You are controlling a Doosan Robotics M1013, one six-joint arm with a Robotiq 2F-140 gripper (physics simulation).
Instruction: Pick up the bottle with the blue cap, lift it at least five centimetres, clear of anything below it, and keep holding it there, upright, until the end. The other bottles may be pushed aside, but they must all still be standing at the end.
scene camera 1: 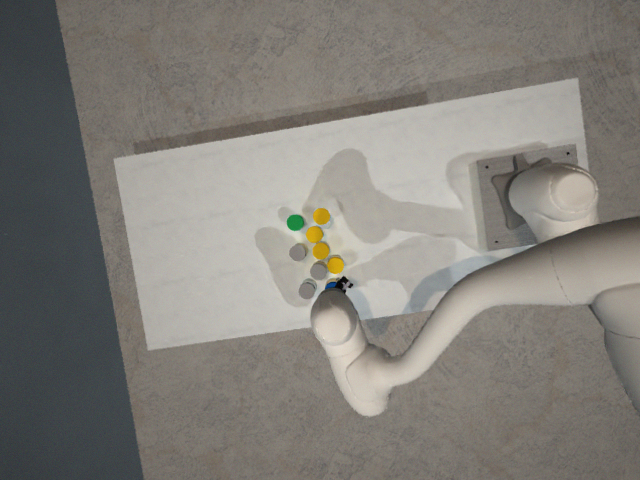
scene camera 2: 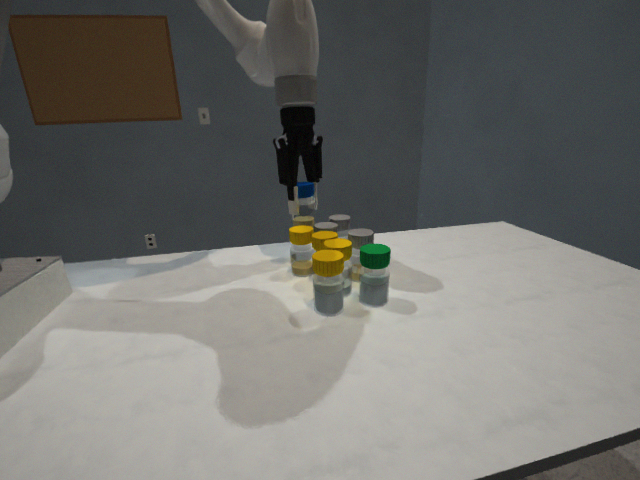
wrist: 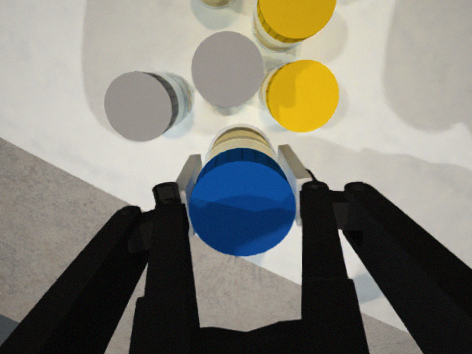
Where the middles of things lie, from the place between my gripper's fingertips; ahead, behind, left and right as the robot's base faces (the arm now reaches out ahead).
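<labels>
Blue-capped bottle [scene camera 2: 306, 216]: my gripper now 1 cm below it.
</labels>
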